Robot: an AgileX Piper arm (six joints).
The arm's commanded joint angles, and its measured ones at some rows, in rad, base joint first. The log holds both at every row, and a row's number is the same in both.
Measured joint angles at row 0: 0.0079 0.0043 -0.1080 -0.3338 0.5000 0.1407
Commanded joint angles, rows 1 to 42: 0.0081 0.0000 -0.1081 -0.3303 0.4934 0.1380; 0.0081 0.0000 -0.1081 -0.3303 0.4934 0.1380; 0.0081 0.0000 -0.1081 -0.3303 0.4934 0.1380; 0.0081 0.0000 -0.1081 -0.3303 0.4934 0.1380; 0.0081 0.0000 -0.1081 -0.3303 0.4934 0.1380; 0.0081 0.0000 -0.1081 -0.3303 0.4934 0.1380; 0.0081 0.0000 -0.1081 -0.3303 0.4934 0.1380; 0.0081 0.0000 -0.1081 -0.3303 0.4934 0.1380; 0.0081 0.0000 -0.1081 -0.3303 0.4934 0.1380; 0.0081 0.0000 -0.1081 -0.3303 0.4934 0.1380; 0.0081 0.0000 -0.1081 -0.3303 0.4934 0.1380; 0.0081 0.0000 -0.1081 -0.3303 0.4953 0.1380; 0.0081 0.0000 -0.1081 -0.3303 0.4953 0.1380; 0.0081 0.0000 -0.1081 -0.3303 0.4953 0.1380; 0.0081 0.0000 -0.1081 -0.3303 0.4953 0.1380; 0.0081 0.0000 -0.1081 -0.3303 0.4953 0.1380; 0.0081 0.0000 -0.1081 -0.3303 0.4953 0.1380; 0.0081 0.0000 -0.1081 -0.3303 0.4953 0.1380; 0.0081 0.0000 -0.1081 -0.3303 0.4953 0.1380; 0.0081 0.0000 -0.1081 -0.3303 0.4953 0.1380; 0.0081 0.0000 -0.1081 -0.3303 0.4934 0.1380; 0.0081 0.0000 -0.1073 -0.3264 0.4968 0.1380; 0.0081 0.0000 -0.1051 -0.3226 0.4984 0.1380; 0.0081 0.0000 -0.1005 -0.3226 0.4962 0.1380; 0.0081 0.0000 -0.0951 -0.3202 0.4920 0.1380; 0.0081 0.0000 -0.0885 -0.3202 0.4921 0.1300; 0.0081 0.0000 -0.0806 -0.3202 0.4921 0.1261; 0.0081 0.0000 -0.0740 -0.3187 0.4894 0.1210; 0.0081 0.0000 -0.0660 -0.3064 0.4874 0.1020; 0.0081 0.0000 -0.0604 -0.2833 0.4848 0.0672; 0.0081 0.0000 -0.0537 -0.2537 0.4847 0.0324; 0.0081 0.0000 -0.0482 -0.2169 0.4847 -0.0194; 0.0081 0.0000 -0.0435 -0.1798 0.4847 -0.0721; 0.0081 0.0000 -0.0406 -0.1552 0.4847 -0.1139; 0.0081 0.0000 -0.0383 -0.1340 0.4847 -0.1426; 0.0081 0.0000 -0.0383 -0.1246 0.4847 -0.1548; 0.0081 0.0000 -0.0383 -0.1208 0.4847 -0.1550; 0.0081 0.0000 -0.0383 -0.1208 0.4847 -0.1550; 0.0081 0.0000 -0.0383 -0.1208 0.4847 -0.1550; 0.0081 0.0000 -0.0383 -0.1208 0.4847 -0.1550; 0.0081 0.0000 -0.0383 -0.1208 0.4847 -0.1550; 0.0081 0.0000 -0.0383 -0.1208 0.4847 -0.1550
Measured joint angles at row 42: 0.0079 0.0043 -0.0445 -0.1315 0.4947 -0.1392
